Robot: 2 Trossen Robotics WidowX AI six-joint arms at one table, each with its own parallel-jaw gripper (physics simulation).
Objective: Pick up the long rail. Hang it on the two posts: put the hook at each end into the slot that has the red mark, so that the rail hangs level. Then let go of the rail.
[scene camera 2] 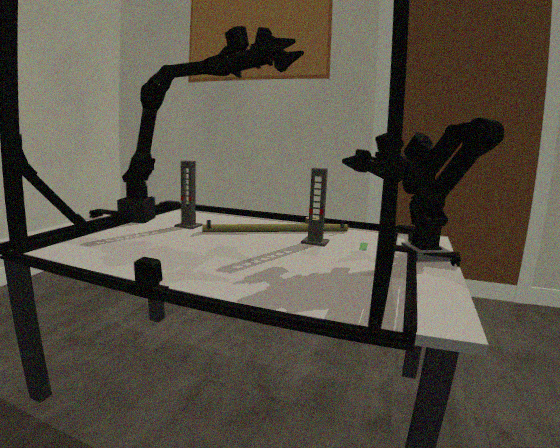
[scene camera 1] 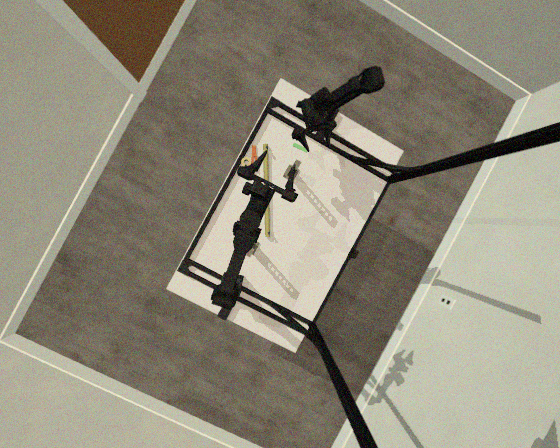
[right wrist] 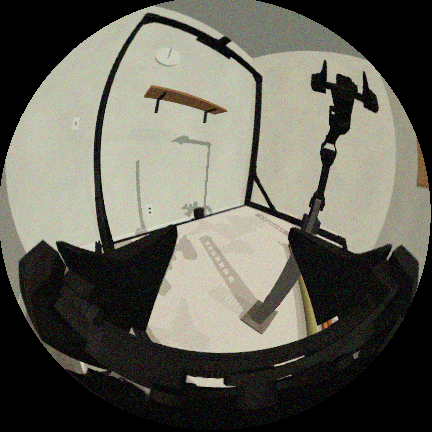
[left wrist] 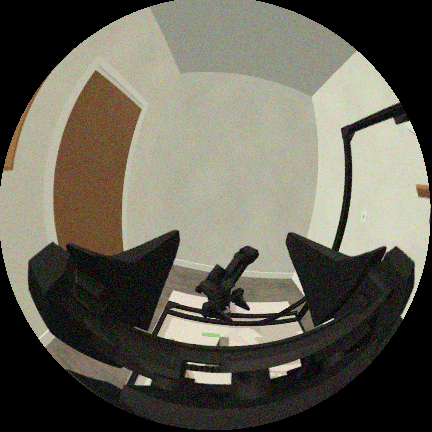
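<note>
The long olive-yellow rail lies on the table behind the posts in scene camera 2, a small dark hook at each end. Two upright grey slotted posts, the left one and the right one, carry red marks low on their slot columns. My left gripper is open and empty, high above the table; in scene camera 1 its arm covers part of the rail. My right gripper is open and empty, raised to the right of the right post.
An orange piece and a yellow ring lie beside the rail near the table's edge. A green patch is on the table near the right arm. A black frame runs around the table, with tall uprights.
</note>
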